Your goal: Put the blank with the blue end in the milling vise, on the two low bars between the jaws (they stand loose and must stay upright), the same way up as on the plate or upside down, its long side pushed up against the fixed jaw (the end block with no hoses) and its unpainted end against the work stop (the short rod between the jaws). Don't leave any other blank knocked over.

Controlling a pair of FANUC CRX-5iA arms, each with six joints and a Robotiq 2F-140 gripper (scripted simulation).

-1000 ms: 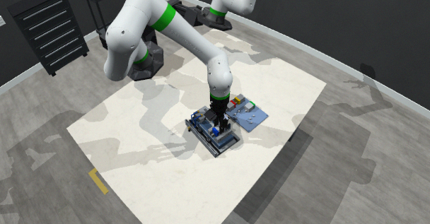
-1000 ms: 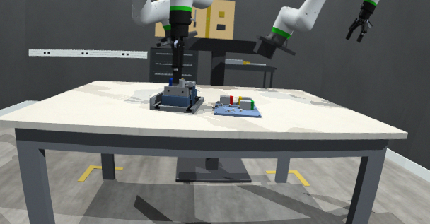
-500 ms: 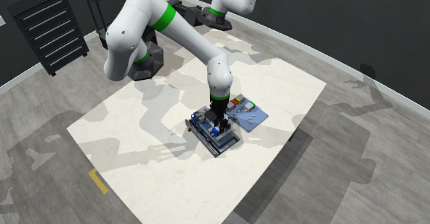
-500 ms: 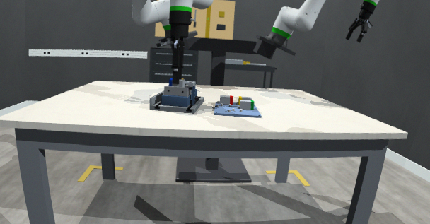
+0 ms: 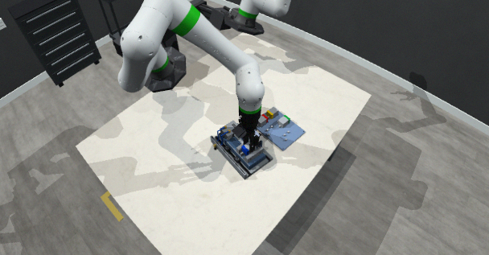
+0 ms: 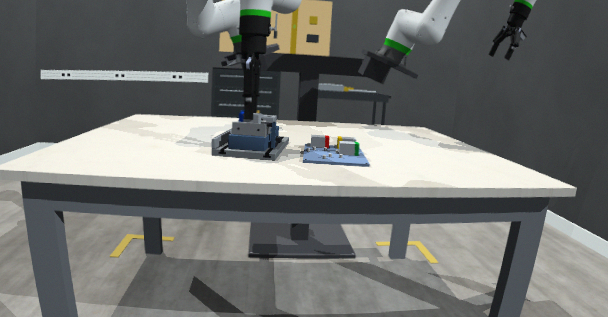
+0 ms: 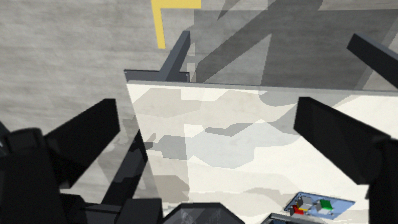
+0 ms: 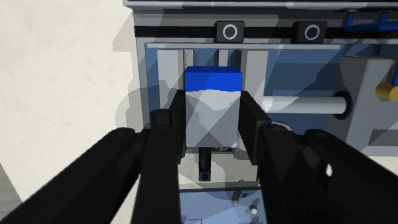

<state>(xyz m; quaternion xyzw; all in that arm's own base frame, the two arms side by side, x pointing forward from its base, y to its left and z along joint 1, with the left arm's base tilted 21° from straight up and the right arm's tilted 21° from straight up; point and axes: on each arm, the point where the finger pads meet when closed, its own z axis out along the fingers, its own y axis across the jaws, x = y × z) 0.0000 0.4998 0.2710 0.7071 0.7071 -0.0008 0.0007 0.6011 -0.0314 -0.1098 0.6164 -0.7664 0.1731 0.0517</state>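
The fixed jaw is 3 cm ahead of my right hand and 6 cm below it. Also, from my right hand: moving jaw (3 cm behind, 1 cm to the left, 6 cm below); blue-ended blank (3 cm below); work stop (1 cm ahead, 5 cm to the left, 5 cm below).
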